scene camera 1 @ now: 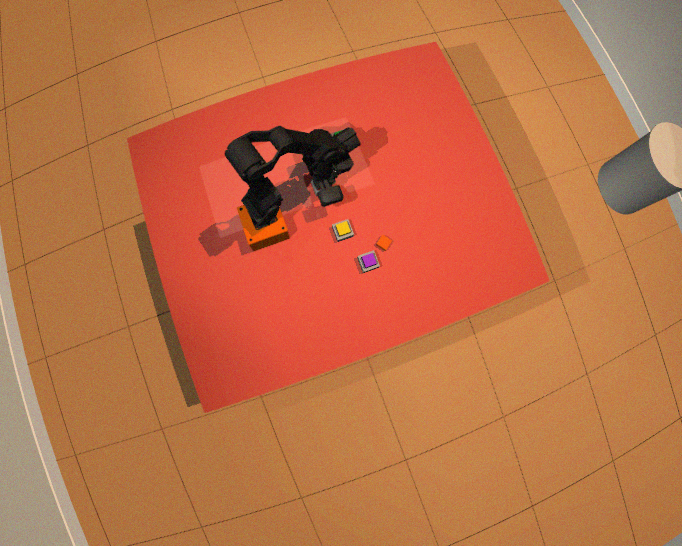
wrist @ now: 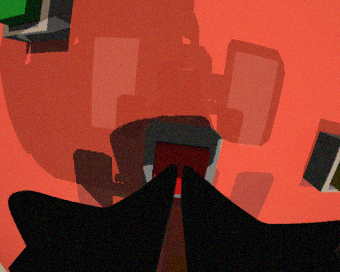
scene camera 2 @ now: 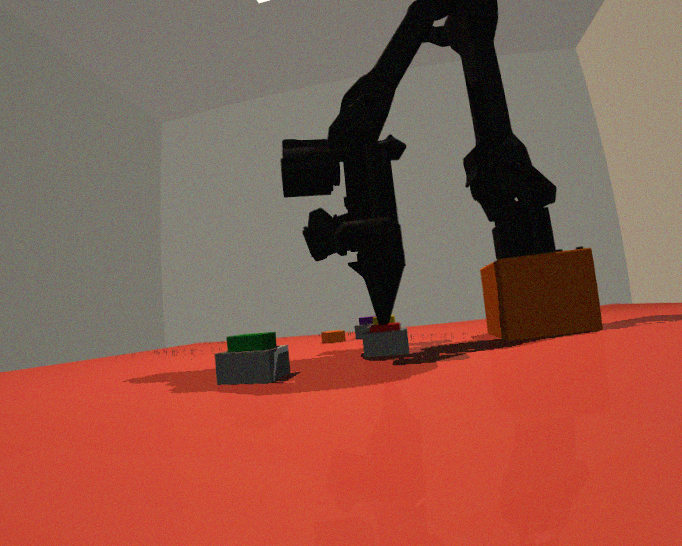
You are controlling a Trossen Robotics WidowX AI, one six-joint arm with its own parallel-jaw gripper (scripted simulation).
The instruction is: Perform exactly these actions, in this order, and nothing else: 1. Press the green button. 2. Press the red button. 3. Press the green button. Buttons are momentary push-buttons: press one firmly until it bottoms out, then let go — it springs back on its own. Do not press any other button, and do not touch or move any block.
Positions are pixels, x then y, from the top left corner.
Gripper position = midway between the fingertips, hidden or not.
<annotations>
gripper: scene camera 1 321, 182; wrist 179, 172; scene camera 2 384, 324
</annotations>
